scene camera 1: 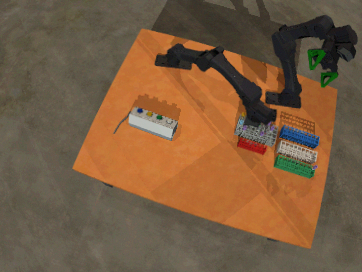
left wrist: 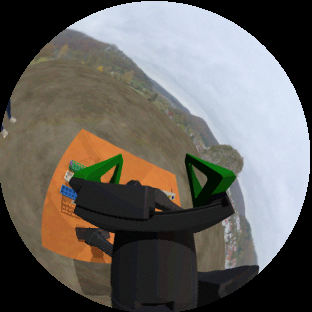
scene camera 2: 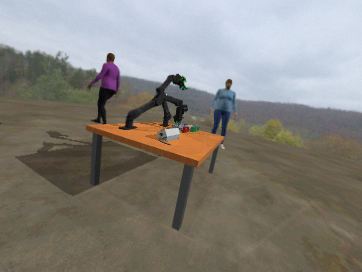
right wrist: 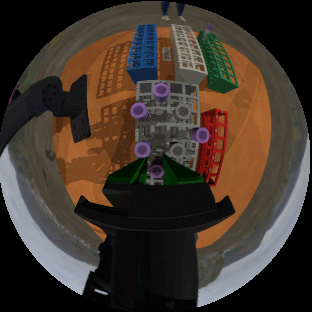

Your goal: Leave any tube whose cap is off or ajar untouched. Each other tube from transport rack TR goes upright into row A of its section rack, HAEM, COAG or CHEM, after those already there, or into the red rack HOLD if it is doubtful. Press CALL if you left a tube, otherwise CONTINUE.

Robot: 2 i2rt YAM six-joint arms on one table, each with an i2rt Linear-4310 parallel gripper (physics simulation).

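Pixels of known places: left gripper, fingertip midpoint: [scene camera 1: 317,78] [left wrist: 153,156] [scene camera 2: 187,85]; right gripper, fingertip midpoint: [scene camera 1: 255,124] [right wrist: 154,156]; left arm's base, link origin: [scene camera 1: 283,100] [left wrist: 92,233] [scene camera 2: 165,125] [right wrist: 78,105]; right arm's base, link origin: [scene camera 1: 173,62] [scene camera 2: 128,128] [right wrist: 112,234].
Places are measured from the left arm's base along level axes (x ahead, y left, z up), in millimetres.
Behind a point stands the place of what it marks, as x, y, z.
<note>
The grey transport rack TR [scene camera 1: 255,136] @(247, -164, 57) [right wrist: 167,127] @(210, -128, 57) holds several tubes with purple caps, such as one purple-capped tube [right wrist: 160,90] @(207, -90, 94), and two with grey caps, such as one grey-capped tube [right wrist: 182,112] @(223, -115, 94). A yellow cap [scene camera 1: 243,114] @(159, -233, 93) shows at its far corner. My right gripper [right wrist: 154,156] @(184, -165, 56) [scene camera 2: 177,120] @(184, -165, 56) hangs low over the rack's near end. Its fingers stand narrowly apart, one on each side of another purple-capped tube [right wrist: 157,171] @(189, -170, 94), and do not grip it. In scene camera 1 the wrist hides those fingers. My left gripper [scene camera 1: 322,68] [left wrist: 153,156] @(191, -43, 517) [scene camera 2: 183,83] @(191, -43, 517) is wide open and empty, high beyond the table's far right edge.
The red rack HOLD [scene camera 1: 251,145] @(278, -173, 14) [right wrist: 213,145] @(278, -163, 56) lies against TR. Beside them stand the blue rack [scene camera 1: 298,136] @(209, 67, 31) [right wrist: 142,52] @(200, 18, 57), the white rack [scene camera 1: 296,150] @(293, 45, 56) [right wrist: 187,52] @(276, 8, 58) and the green rack [scene camera 1: 293,166] @(366, 39, 31) [right wrist: 221,64] @(347, -7, 55), which holds one purple-capped tube [scene camera 1: 314,167] @(378, 127, 86) [right wrist: 208,27]. The button box [scene camera 1: 152,122] @(245, -646, 81) [scene camera 2: 168,133] @(240, -734, 55) sits at the left. Two people [scene camera 2: 107,85] [scene camera 2: 224,105] stand behind the table.
</note>
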